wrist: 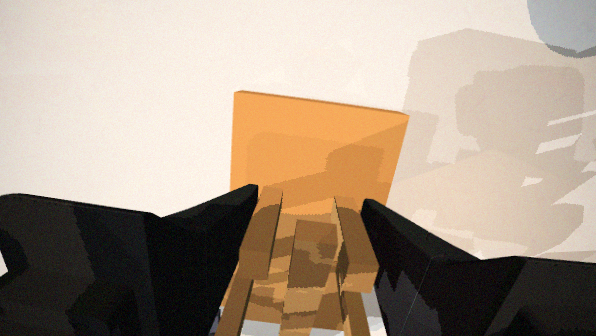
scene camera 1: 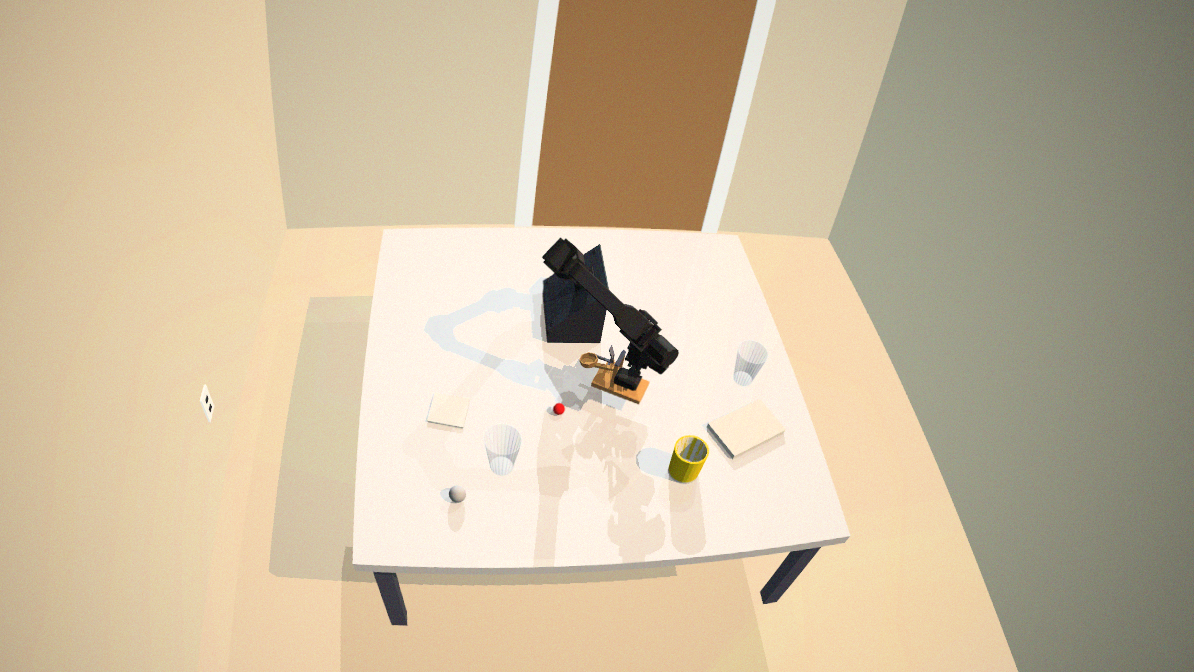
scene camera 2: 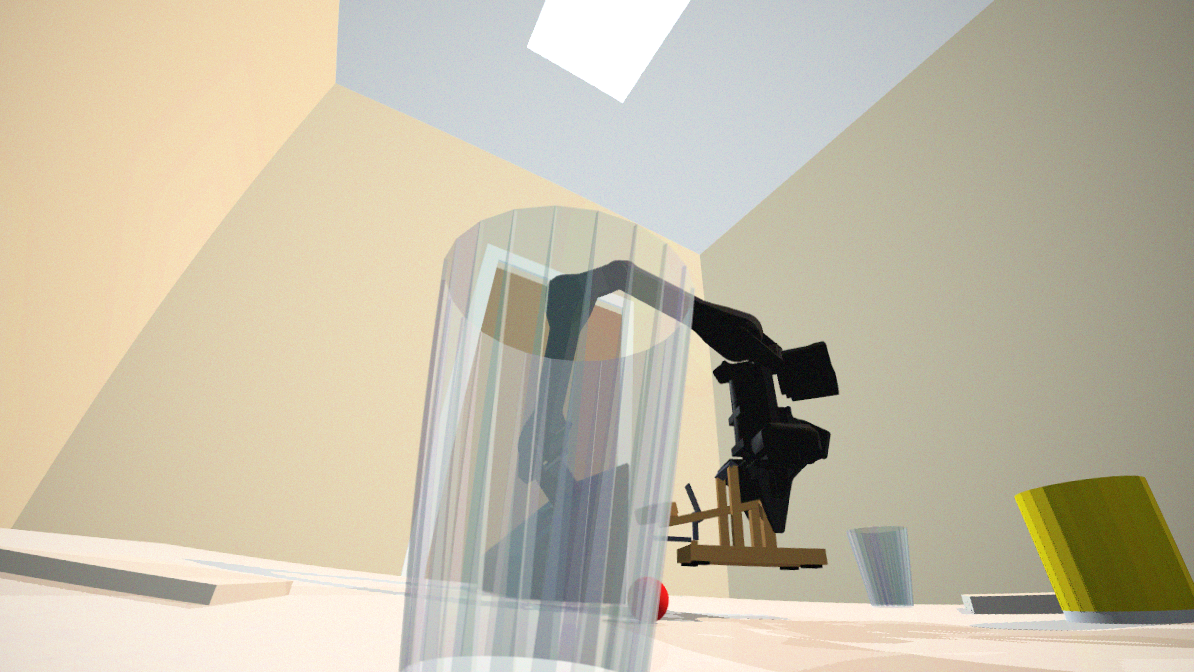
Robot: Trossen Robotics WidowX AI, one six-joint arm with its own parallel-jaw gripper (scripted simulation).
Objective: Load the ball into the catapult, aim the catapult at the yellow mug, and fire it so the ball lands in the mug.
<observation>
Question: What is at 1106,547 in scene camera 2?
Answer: A yellow mug.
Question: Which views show the wooden catapult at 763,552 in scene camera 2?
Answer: The wrist view, scene camera 1 and scene camera 2: all of them.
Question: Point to a board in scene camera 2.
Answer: At 1014,603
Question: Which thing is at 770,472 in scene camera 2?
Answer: My gripper.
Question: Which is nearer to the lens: the yellow mug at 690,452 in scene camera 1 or the clear cup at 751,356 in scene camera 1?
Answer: The yellow mug.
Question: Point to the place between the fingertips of my gripper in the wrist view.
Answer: At 310,201
</observation>
